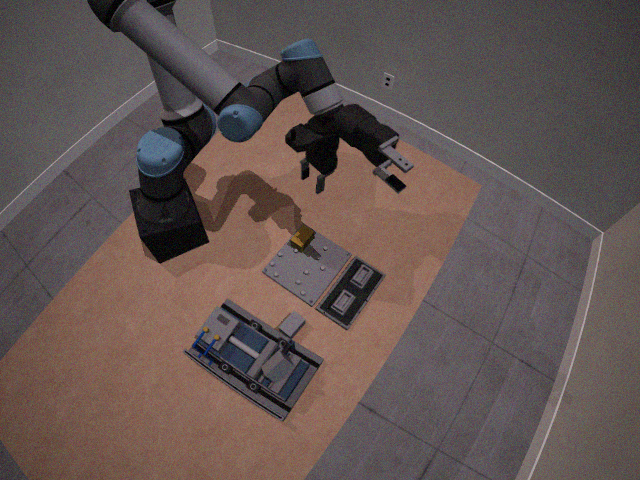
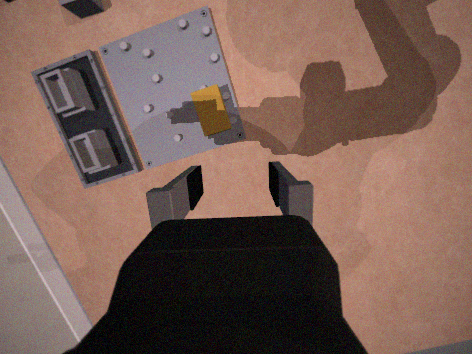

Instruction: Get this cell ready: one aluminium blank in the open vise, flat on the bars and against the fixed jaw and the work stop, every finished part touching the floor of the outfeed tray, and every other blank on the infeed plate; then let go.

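Frame: origin at the arm's base, x ahead, y left, z up, level; metres.
Where they show: end effector, tool point: (image 1: 312, 180) (image 2: 234, 183); arm's base, origin of the base link: (image 1: 163, 206).
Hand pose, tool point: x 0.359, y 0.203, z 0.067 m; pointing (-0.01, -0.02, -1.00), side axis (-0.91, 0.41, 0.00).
Note:
Things, the pixels of their top centre, and the offset from my tool point.
- open vise, middle of its top: (image 1: 247, 351) 0.104 m down, 0.041 m ahead, 0.430 m right
- grey aluminium blank, middle of its top: (image 1: 276, 364) 0.066 m down, 0.118 m ahead, 0.431 m right
- yellow blank, middle of its top: (image 2: 210, 110) (image 1: 302, 235) 0.159 m down, 0.007 m ahead, 0.073 m right
- infeed plate, middle of its top: (image 2: 174, 94) (image 1: 307, 262) 0.195 m down, 0.047 m ahead, 0.125 m right
- grey block, middle of its top: (image 1: 291, 323) 0.167 m down, 0.091 m ahead, 0.307 m right
My gripper (image 1: 312, 176) (image 2: 236, 185) is open and empty, high above the table. The second gripper (image 1: 400, 172) on the bracket points sideways to the right. In the open vise (image 1: 226, 329), a grey aluminium blank (image 1: 279, 365) lies between the jaws at the right. It looks skewed; its contact with bars, fixed jaw and stop cannot be made out. A yellow blank (image 1: 302, 237) (image 2: 212, 111) is on the infeed plate (image 1: 289, 271) (image 2: 130, 75). Two pocketed finished parts (image 1: 361, 276) (image 2: 95, 150) are in the outfeed tray (image 1: 352, 289) (image 2: 116, 110).
A grey block (image 1: 292, 324) (image 2: 82, 7) is beside the vise on the plate's side; whether it is attached is unclear. Pegs (image 1: 306, 272) (image 2: 156, 78) rise from the plate. Two blue handles with yellow knobs (image 1: 216, 337) stand at the vise's left end.

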